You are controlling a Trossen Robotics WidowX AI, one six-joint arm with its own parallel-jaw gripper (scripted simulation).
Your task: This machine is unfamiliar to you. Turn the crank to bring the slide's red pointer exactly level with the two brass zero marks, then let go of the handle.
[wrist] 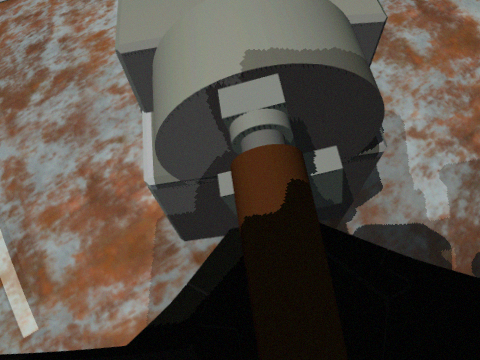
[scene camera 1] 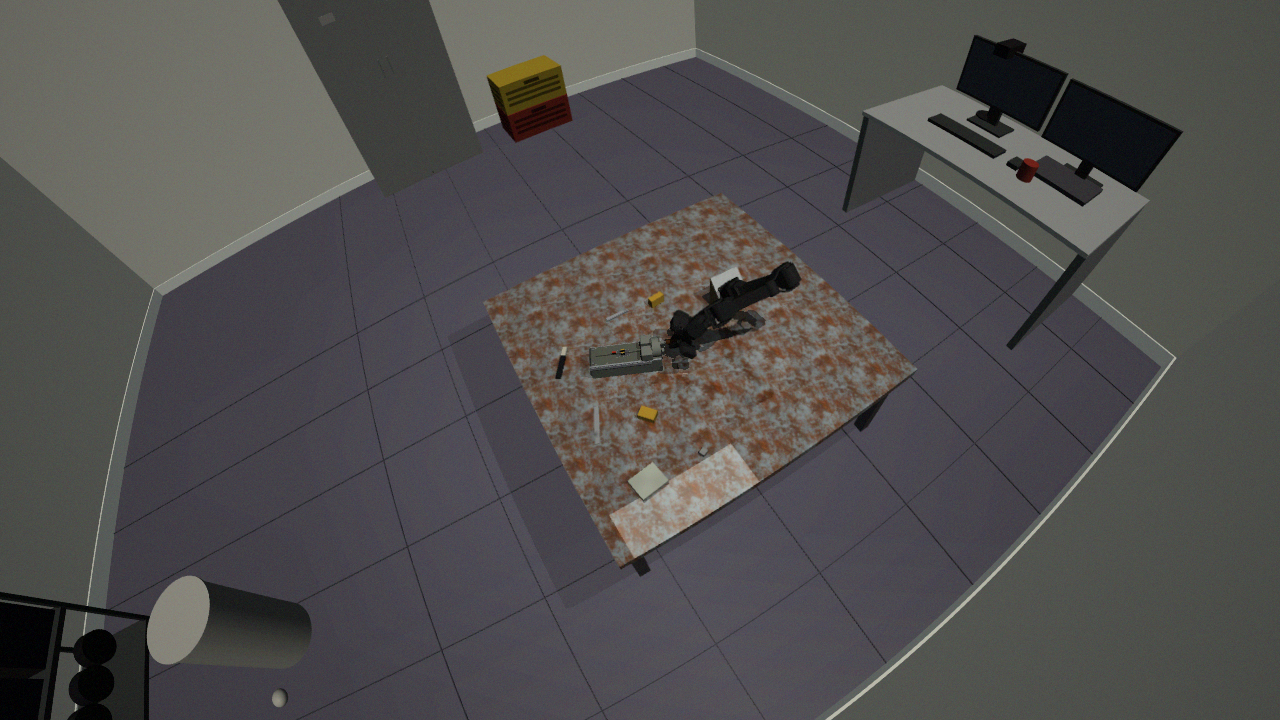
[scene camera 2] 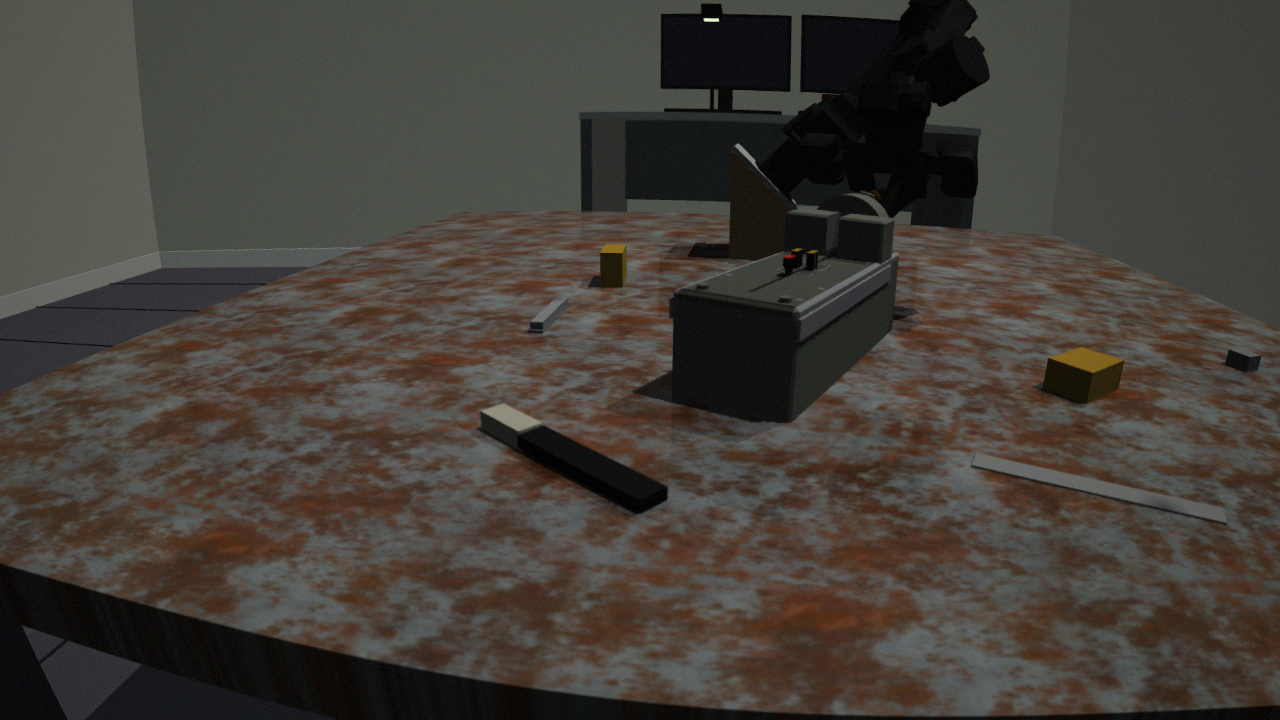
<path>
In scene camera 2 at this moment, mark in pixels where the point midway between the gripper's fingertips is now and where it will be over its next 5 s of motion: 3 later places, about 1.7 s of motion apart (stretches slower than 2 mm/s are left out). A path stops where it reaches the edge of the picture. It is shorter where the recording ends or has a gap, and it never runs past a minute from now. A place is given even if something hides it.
My gripper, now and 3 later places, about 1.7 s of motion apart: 870, 225; 859, 224; 853, 225; 842, 274
</path>
